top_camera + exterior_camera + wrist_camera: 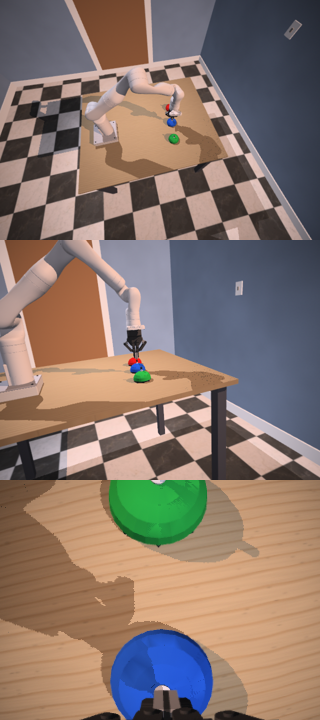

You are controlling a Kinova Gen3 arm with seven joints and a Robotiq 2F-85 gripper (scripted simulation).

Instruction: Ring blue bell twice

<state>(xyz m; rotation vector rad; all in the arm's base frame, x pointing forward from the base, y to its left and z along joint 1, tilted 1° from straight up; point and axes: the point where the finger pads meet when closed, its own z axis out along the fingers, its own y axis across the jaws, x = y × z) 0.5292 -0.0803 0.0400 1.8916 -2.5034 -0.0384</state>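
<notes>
The blue bell lies 5 cm below my hand. From my hand the other things lie so: green bell 15 cm to the right, 5 cm below, 4 cm behind; red bell 15 cm to the left, 5 cm below, 4 cm ahead.
</notes>
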